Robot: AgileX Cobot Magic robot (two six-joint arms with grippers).
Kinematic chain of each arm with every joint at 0, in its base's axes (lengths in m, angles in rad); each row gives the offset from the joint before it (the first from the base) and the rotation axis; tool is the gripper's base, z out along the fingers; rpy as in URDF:
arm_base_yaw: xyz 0 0 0.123 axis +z
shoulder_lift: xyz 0 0 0 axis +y
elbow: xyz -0.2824 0 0.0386 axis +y
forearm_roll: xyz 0.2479 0 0.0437 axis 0.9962 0 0.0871
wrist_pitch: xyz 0 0 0 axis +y
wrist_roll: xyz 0.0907 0 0.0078 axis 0.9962 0 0.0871
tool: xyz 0 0 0 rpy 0 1.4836 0
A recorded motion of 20 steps. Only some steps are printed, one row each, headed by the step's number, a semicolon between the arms.
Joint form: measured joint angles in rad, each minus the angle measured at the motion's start. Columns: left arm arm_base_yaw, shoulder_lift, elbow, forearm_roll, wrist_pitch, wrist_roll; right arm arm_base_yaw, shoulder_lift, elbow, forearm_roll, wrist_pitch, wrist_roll.
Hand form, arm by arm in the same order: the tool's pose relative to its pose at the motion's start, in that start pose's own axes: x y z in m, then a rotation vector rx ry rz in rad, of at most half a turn. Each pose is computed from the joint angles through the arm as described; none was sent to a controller.
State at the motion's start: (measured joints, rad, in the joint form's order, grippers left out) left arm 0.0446 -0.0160 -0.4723 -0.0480 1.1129 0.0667; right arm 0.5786 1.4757 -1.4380 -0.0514 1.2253 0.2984
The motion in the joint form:
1: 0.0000 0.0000 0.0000 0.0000 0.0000 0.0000; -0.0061 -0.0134 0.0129 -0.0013 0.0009 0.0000
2: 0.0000 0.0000 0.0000 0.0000 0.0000 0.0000; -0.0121 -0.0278 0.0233 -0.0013 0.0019 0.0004
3: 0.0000 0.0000 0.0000 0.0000 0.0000 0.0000; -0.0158 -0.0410 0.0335 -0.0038 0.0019 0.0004
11: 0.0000 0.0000 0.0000 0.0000 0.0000 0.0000; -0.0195 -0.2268 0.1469 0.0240 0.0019 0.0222
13: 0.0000 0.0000 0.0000 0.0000 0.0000 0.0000; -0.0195 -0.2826 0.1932 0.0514 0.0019 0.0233
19: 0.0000 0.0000 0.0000 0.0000 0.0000 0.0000; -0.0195 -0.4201 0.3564 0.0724 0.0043 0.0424
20: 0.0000 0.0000 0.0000 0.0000 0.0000 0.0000; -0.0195 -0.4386 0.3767 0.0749 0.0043 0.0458
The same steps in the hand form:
1: 0.0000 0.0000 0.0000 0.0000 0.0000 0.0000; 0.0028 -0.0029 -0.0016 0.0036 -0.0004 0.0052
2: 0.0000 0.0000 0.0000 0.0000 0.0000 0.0000; 0.0055 -0.0055 -0.0042 0.0051 -0.0036 0.0113
3: 0.0000 0.0000 0.0000 0.0000 0.0000 0.0000; 0.0080 -0.0077 -0.0064 0.0080 -0.0074 0.0140
11: 0.0000 0.0000 0.0000 0.0000 0.0000 0.0000; 0.0466 -0.0181 -0.0401 -0.0362 -0.0695 0.0509
13: 0.0000 0.0000 0.0000 0.0000 0.0000 0.0000; 0.0611 -0.0198 -0.0455 -0.0640 -0.0709 0.0604
19: 0.0000 0.0000 0.0000 0.0000 0.0000 0.0000; 0.1028 -0.0290 -0.0424 -0.0753 -0.0373 0.0854
20: 0.0000 0.0000 0.0000 0.0000 0.0000 0.0000; 0.1082 -0.0302 -0.0420 -0.0771 -0.0348 0.0896

